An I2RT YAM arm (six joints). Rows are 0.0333 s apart.
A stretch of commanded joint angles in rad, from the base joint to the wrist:
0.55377 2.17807 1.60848 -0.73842 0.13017 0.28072
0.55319 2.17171 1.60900 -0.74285 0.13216 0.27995
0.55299 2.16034 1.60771 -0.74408 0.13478 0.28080
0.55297 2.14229 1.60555 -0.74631 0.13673 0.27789
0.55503 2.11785 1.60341 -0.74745 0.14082 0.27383
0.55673 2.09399 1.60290 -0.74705 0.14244 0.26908
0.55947 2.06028 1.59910 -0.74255 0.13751 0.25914
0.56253 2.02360 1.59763 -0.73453 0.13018 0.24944
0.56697 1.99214 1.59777 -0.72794 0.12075 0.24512
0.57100 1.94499 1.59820 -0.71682 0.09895 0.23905
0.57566 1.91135 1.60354 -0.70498 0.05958 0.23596
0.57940 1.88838 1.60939 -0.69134 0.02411 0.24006
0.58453 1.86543 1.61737 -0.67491 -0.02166 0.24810
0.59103 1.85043 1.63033 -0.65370 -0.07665 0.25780
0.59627 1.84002 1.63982 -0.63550 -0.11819 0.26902
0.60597 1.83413 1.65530 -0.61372 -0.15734 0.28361
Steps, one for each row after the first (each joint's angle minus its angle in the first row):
-0.00058 -0.00636 0.00052 -0.00443 0.00199 -0.00077
-0.00078 -0.01773 -0.00077 -0.00566 0.00461 0.00008
-0.00080 -0.03578 -0.00293 -0.00789 0.00656 -0.00283
0.00126 -0.06022 -0.00507 -0.00903 0.01065 -0.00689
0.00296 -0.08408 -0.00558 -0.00863 0.01227 -0.01164
0.00570 -0.11779 -0.00938 -0.00413 0.00734 -0.02158
0.00876 -0.15447 -0.01085 0.00389 0.00001 -0.03128
0.01320 -0.18593 -0.01071 0.01048 -0.00942 -0.03560
0.01723 -0.23308 -0.01028 0.02160 -0.03122 -0.04167
0.02189 -0.26672 -0.00494 0.03344 -0.07059 -0.04476
0.02563 -0.28969 0.00091 0.04708 -0.10606 -0.04066
0.03076 -0.31264 0.00889 0.06351 -0.15183 -0.03262
0.03726 -0.32764 0.02185 0.08472 -0.20682 -0.02292
0.04250 -0.33805 0.03134 0.10292 -0.24836 -0.01170
0.05220 -0.34394 0.04682 0.12470 -0.28751 0.00289

